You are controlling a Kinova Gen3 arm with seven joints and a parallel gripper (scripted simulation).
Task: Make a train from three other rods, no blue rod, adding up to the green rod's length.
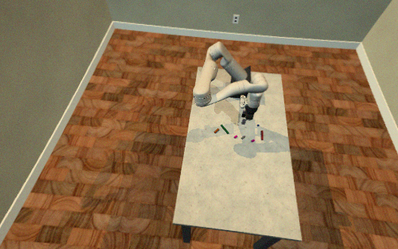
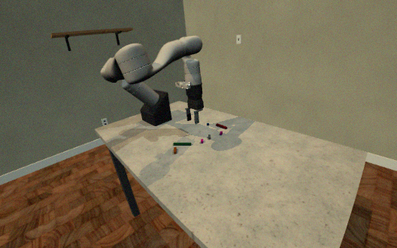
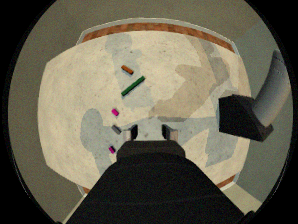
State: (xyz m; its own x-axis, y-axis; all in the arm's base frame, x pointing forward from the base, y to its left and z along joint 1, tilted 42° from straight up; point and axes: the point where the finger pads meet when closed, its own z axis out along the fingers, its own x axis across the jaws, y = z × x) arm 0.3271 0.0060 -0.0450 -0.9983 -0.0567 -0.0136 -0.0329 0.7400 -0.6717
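Now: hand 90 mm short of the grey rod, 70 mm above it and 20 mm to the right of it. From my hand the other things lie so: red rod (140 mm to the left, 70 mm below, 60 mm ahead); green rod (110 mm to the right, 70 mm below, 50 mm ahead); small blue rod (110 mm to the left, 70 mm below, 20 mm behind).
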